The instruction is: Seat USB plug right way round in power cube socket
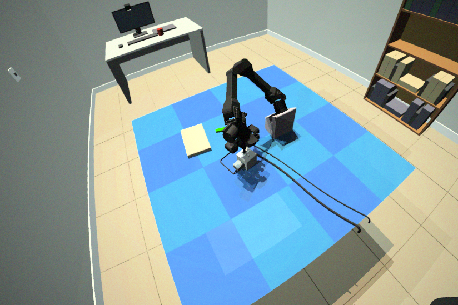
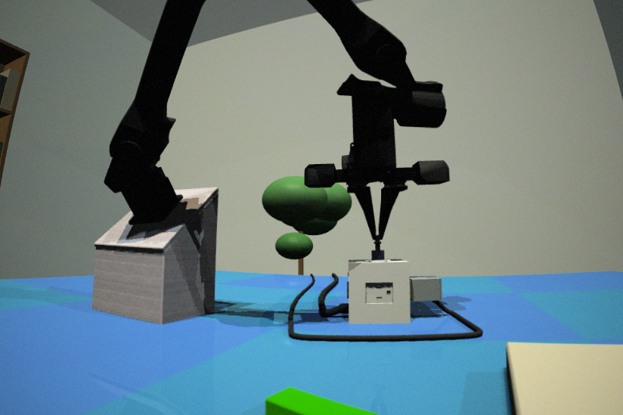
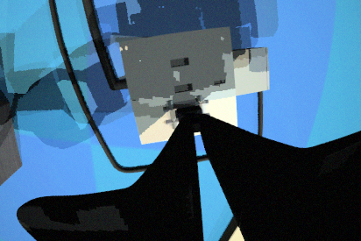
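Right now my gripper tip is 2 cm above the black USB plug. Round my gripper tip: green block 28 cm to the right, 10 cm below, 1 cm behind; then beige board 30 cm to the right, 16 cm ahead, 9 cm below.
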